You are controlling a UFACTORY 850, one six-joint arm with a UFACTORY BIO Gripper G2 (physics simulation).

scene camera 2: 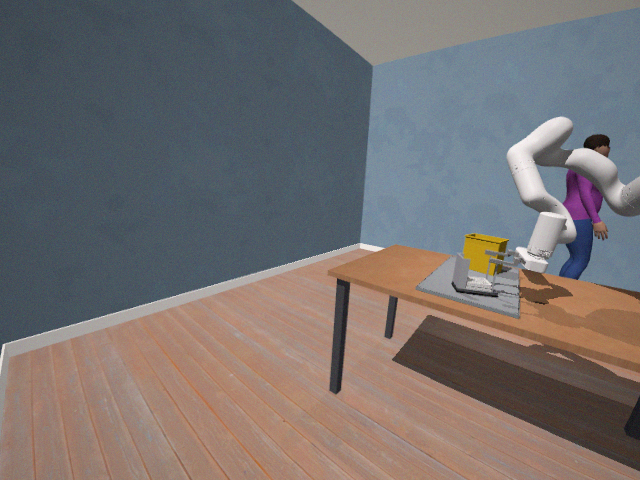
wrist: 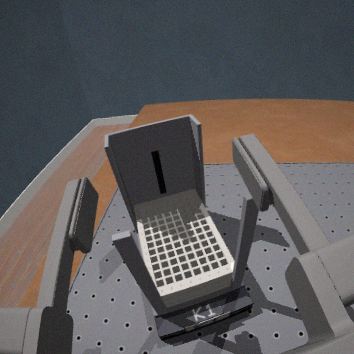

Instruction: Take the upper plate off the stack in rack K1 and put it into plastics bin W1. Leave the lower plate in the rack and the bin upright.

The pictures show: the gripper and a yellow plastics bin W1.
The gripper shows as well in the wrist view.
